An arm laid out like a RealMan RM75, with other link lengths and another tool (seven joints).
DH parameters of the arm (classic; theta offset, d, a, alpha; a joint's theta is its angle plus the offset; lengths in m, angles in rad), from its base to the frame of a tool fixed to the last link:
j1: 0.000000 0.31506 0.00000 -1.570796
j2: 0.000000 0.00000 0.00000 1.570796
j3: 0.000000 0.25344 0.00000 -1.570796
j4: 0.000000 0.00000 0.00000 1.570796
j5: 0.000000 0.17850 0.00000 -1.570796
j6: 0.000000 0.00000 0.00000 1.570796
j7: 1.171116 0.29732 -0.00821 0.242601
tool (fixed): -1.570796 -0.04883 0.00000 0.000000
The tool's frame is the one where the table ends.
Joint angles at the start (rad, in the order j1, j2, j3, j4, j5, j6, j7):
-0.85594, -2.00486, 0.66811, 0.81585, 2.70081, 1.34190, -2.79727
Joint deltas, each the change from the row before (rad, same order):
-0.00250, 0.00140, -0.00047, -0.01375, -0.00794, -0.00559, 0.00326
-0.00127, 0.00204, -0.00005, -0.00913, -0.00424, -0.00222, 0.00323
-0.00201, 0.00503, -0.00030, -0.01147, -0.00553, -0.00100, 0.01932
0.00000, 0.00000, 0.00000, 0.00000, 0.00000, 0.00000, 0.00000
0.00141, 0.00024, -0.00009, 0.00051, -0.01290, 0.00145, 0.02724
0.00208, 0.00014, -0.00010, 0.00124, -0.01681, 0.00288, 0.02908
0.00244, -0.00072, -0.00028, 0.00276, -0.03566, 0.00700, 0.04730
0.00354, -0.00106, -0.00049, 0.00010, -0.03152, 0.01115, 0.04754
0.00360, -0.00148, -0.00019, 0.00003, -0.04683, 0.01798, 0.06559
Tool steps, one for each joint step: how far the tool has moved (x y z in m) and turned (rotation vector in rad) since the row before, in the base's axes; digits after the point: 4 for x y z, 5 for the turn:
0.0012, 0.0000, -0.0022, -0.00291, -0.00853, -0.00017
0.0002, -0.0003, -0.0010, -0.00314, -0.00376, -0.00025
-0.0001, 0.0000, -0.0002, -0.00741, 0.00188, -0.01391
0.0000, 0.0000, 0.0000, 0.00000, 0.00000, 0.00000
0.0021, 0.0005, -0.0003, -0.00438, -0.00191, -0.02559
0.0029, 0.0004, -0.0005, -0.00437, -0.00505, -0.02772
0.0074, 0.0009, -0.0014, -0.00622, -0.01697, -0.04830
0.0062, -0.0012, -0.0021, -0.01182, -0.01519, -0.04521
0.0101, -0.0017, -0.0029, -0.01566, -0.02466, -0.06554

